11 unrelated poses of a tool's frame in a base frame.
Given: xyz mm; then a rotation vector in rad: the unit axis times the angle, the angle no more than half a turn.
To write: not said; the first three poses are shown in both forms.
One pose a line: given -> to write
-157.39 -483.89 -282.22 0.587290 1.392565 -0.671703 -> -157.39 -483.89 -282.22 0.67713 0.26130 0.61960 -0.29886
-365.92 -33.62 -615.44 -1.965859 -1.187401 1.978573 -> -365.92 -33.62 -615.44 0.05508 -0.64752 -0.39111 0.65171
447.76 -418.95 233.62 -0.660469 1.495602 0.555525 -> 447.76 -418.95 233.62 0.64988 -0.29071 0.65830 0.24452
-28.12 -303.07 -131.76 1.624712 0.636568 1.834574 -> -28.12 -303.07 -131.76 0.30014 0.61211 0.23983 0.69117
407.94 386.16 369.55 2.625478 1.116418 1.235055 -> 407.94 386.16 369.55 0.01638 0.84441 0.35906 0.39722
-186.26 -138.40 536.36 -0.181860 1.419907 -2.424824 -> -186.26 -138.40 536.36 0.16215 -0.06373 0.49758 -0.84974
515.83 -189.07 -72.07 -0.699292 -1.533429 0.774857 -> 515.83 -189.07 -72.07 0.59986 -0.30163 -0.66142 0.33422
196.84 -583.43 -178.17 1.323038 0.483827 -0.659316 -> 196.84 -583.43 -178.17 0.71254 0.59683 0.21826 -0.29742
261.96 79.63 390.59 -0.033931 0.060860 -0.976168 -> 261.96 79.63 390.59 0.88265 -0.01630 0.02923 -0.46884
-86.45 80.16 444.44 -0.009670 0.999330 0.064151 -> -86.45 80.16 444.44 0.87724 -0.00464 0.47905 0.03075
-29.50 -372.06 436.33 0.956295 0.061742 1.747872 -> -29.50 -372.06 436.33 0.54311 0.40283 0.02601 0.73627
